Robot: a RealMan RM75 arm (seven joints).
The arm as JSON. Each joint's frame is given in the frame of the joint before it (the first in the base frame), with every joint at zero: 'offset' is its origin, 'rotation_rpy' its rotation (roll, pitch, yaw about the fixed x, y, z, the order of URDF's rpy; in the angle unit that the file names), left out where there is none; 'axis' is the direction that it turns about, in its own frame. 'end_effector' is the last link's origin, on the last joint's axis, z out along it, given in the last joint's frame.
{
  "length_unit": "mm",
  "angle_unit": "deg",
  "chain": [
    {
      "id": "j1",
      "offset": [
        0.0,
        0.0,
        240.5
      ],
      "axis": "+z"
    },
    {
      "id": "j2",
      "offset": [
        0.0,
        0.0,
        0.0
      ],
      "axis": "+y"
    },
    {
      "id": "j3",
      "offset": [
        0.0,
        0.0,
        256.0
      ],
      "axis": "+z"
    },
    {
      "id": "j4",
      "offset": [
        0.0,
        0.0,
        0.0
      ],
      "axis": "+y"
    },
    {
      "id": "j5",
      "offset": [
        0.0,
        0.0,
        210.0
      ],
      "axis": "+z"
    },
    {
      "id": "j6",
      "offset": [
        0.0,
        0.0,
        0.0
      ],
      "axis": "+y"
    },
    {
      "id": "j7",
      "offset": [
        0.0,
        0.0,
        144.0
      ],
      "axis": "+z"
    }
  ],
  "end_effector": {
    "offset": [
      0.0,
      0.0,
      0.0
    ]
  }
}
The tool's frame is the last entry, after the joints.
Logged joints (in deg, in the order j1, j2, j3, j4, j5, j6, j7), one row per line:
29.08 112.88 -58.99 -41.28 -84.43 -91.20 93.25
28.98 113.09 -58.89 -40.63 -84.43 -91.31 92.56
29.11 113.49 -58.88 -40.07 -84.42 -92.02 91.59
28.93 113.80 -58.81 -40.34 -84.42 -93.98 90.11
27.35 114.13 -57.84 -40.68 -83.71 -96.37 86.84
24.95 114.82 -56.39 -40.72 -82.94 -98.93 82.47
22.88 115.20 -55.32 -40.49 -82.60 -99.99 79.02
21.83 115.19 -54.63 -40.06 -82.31 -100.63 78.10
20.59 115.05 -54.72 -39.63 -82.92 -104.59 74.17
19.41 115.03 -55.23 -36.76 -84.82 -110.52 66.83
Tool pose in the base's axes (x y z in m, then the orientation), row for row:
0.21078 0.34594 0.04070 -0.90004 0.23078 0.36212 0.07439
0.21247 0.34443 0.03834 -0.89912 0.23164 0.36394 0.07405
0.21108 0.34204 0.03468 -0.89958 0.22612 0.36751 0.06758
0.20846 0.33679 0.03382 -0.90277 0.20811 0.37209 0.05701
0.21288 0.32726 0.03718 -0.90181 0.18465 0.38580 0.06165
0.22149 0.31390 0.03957 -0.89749 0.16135 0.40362 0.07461
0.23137 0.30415 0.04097 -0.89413 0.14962 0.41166 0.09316
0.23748 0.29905 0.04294 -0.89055 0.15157 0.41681 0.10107
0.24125 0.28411 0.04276 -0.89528 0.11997 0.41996 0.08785
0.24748 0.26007 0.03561 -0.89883 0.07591 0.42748 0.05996
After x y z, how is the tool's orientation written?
As a quaternion, x y z w.
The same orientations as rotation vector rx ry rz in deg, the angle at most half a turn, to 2 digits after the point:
-154.76 39.68 62.26
-154.63 39.84 62.59
-155.31 39.04 63.45
-156.85 36.16 64.65
-156.25 31.99 66.84
-154.30 27.74 69.39
-152.05 25.44 70.00
-150.74 25.66 70.55
-152.72 20.46 71.64
-155.89 13.17 74.14

